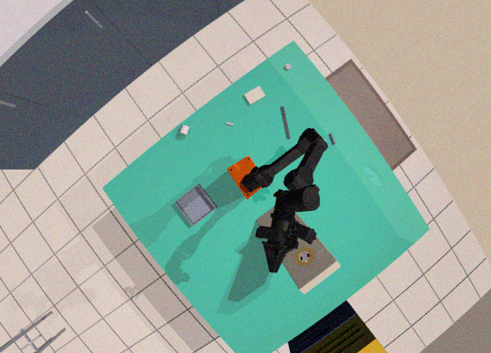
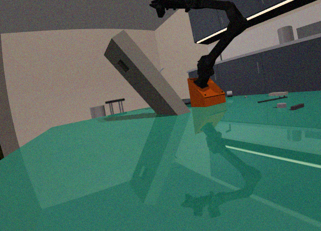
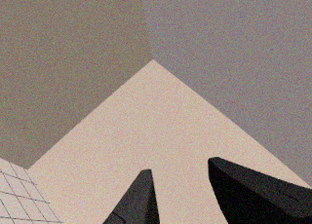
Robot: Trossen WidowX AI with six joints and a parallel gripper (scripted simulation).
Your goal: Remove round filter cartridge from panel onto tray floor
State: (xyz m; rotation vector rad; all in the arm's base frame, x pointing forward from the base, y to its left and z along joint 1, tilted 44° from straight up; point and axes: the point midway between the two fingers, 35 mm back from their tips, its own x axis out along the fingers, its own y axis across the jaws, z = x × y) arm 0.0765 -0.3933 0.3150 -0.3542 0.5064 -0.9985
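The round grey filter cartridge lies 200 mm ahead of my gripper tip, 50 mm to the left of it and 350 mm below it. Also, from my gripper tip: beige block: 470 mm behind, 420 mm to the left, 600 mm below; grey service panel: 150 mm ahead, 60 mm to the left, 420 mm below; grey square tray: 280 mm behind, 170 mm to the right, 600 mm below.
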